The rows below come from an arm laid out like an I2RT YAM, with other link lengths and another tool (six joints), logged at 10 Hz.
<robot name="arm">
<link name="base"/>
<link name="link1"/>
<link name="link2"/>
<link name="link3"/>
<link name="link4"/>
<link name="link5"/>
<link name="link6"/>
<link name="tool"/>
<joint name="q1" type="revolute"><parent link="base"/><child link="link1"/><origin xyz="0.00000 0.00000 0.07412"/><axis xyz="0 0 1"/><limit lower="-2.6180" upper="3.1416"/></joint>
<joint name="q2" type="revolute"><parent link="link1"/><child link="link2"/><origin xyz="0.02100 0.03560 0.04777"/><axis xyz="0 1 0"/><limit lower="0.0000" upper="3.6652"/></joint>
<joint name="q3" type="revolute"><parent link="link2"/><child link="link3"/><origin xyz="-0.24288 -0.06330 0.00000"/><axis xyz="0 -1 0"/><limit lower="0.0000" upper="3.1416"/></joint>
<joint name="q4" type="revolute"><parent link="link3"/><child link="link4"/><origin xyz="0.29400 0.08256 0.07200"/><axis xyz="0 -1 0"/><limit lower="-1.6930" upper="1.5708"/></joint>
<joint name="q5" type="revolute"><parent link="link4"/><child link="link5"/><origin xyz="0.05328 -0.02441 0.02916"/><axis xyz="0 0 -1"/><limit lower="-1.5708" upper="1.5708"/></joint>
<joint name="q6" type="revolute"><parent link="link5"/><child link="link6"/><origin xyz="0.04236 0.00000 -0.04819"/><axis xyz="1 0 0"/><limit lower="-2.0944" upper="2.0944"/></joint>
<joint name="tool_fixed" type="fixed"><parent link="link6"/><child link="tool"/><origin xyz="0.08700 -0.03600 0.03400" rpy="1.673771 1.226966 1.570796"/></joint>
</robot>
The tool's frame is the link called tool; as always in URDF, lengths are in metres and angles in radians.
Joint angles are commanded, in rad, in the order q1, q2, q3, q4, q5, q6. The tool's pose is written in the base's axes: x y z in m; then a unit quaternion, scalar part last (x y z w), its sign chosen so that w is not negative. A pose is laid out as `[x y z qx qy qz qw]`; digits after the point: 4 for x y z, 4 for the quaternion.
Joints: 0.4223, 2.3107, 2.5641, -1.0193, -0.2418, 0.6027
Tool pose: [0.5240 0.2507 0.3043 0.2027 0.9103 0.2853 0.2210]
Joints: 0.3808, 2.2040, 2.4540, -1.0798, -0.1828, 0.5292
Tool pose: [0.5116 0.2119 0.3152 0.2063 0.9216 0.2333 0.2318]
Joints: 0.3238, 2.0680, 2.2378, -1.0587, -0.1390, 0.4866
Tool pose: [0.5006 0.1692 0.3064 0.2254 0.9270 0.1894 0.2325]
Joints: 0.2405, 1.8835, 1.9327, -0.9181, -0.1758, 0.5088
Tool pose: [0.4868 0.1254 0.2906 0.2656 0.9126 0.2017 0.2364]
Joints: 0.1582, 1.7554, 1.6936, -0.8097, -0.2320, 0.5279
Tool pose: [0.4719 0.0887 0.2637 0.3009 0.9006 0.2162 0.2274]
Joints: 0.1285, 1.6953, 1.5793, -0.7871, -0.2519, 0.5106
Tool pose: [0.4581 0.0755 0.2465 0.3058 0.9030 0.2119 0.2151]
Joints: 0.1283, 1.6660, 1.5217, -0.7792, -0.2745, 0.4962
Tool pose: [0.4492 0.0776 0.2367 0.2973 0.9078 0.2150 0.2034]
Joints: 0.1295, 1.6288, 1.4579, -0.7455, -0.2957, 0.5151
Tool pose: [0.4410 0.0798 0.2294 0.3005 0.9048 0.2273 0.1985]
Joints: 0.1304, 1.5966, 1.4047, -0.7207, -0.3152, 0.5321
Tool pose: [0.4333 0.0817 0.2231 0.3035 0.9023 0.2379 0.1926]
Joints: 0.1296, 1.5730, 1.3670, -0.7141, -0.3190, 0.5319
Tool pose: [0.4267 0.0810 0.2181 0.3038 0.9031 0.2377 0.1887]
